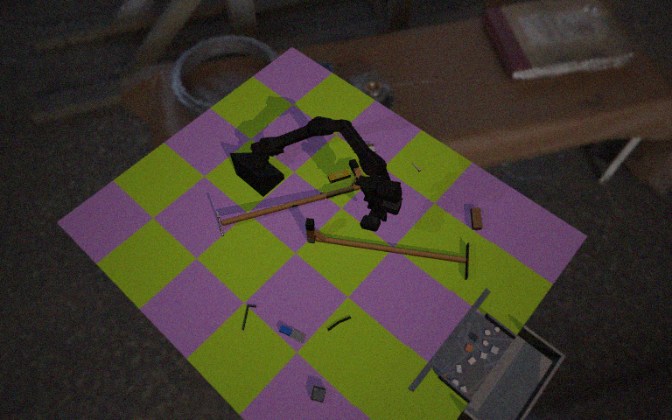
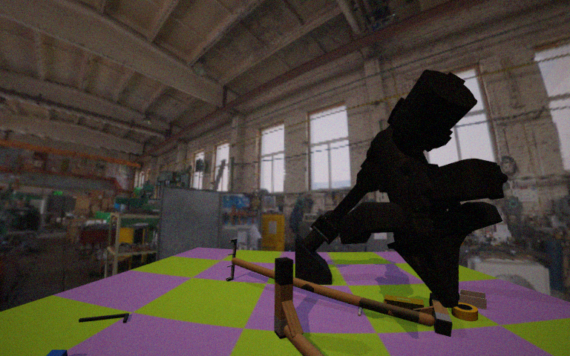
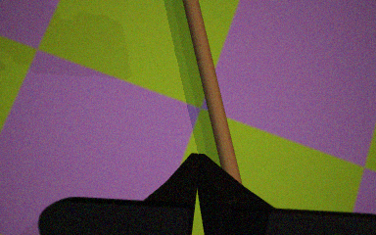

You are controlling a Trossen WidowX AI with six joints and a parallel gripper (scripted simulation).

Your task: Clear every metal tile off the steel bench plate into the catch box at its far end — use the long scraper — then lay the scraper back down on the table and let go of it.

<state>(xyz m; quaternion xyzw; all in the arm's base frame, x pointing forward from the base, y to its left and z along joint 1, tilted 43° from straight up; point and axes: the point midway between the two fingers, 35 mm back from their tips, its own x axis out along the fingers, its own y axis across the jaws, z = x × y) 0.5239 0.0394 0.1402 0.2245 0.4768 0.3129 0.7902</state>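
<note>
Right now my gripper tip is 8 cm above the long scraper, 4 cm short of it and 3 cm to the left of it. Also, from my gripper tip: grey box (32 cm behind, 27 cm to the left, 14 cm below); curved black strip (35 cm to the right, 14 cm below, 9 cm ahead); yellow tape roll (25 cm behind, 22 cm to the left, 13 cm below).
</note>
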